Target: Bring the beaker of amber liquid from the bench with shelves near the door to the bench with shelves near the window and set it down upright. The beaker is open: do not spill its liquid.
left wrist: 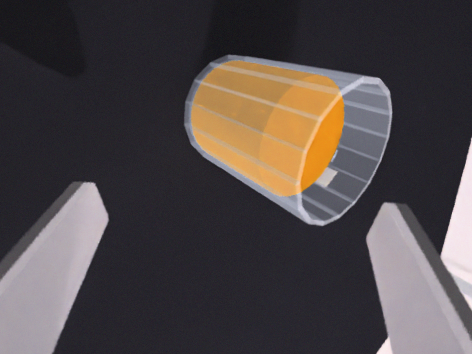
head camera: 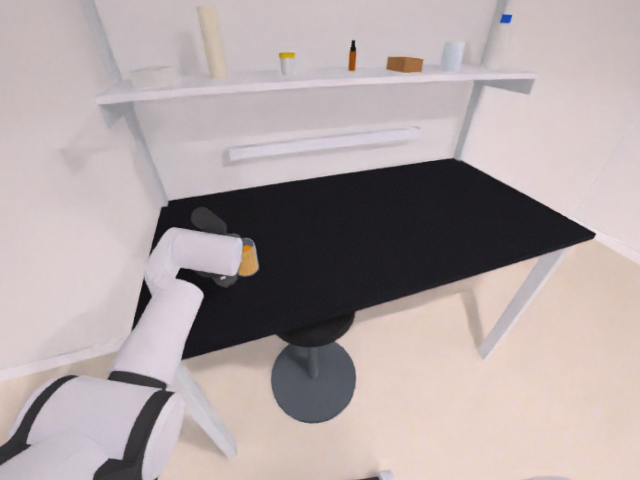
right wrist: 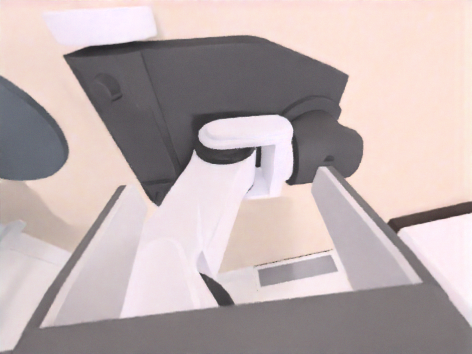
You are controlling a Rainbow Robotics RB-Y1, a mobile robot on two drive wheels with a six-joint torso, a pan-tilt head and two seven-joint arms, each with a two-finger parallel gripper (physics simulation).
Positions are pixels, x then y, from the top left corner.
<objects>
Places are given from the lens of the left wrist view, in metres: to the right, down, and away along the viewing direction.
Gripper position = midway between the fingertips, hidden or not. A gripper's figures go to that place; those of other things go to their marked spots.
my left gripper [left wrist: 235,210]: 0.00, 0.01, 0.10
clear beaker of amber liquid [left wrist: 310,139]: 0.03, -0.01, 0.11
</objects>
